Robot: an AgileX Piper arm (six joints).
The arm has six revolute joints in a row. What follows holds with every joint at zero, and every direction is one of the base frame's.
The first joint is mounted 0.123 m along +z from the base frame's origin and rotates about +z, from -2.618 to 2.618 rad.
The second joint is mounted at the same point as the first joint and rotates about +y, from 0 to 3.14 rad.
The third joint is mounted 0.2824 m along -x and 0.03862 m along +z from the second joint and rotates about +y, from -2.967 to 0 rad.
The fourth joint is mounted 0.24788 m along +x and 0.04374 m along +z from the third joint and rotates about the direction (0.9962, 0, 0.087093), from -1.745 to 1.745 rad.
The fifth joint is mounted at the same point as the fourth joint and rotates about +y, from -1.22 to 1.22 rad.
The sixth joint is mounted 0.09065 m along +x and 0.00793 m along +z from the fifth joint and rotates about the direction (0.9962, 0, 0.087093), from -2.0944 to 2.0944 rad.
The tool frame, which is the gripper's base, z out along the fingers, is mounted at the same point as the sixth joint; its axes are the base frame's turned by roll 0, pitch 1.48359 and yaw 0 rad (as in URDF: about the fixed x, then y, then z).
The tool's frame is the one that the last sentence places.
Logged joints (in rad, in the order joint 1, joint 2, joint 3, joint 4, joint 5, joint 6), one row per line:
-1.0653 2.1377 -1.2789 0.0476 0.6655 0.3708
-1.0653 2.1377 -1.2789 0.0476 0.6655 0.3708
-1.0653 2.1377 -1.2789 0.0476 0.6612 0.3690
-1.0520 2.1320 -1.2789 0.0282 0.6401 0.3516
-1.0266 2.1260 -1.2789 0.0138 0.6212 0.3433
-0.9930 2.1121 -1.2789 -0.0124 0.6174 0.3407
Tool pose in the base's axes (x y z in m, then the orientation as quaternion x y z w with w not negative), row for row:
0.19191 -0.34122 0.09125 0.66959 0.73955 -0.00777 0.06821
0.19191 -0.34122 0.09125 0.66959 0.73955 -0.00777 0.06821
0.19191 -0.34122 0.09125 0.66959 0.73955 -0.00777 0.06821
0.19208 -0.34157 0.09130 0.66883 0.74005 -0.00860 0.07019
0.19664 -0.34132 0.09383 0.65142 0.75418 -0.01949 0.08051
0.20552 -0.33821 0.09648 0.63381 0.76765 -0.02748 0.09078
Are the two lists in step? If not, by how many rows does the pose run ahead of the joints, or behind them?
The pose runs 1 row behind the joints: the pose in row i belongs to the joints in row i - 1.
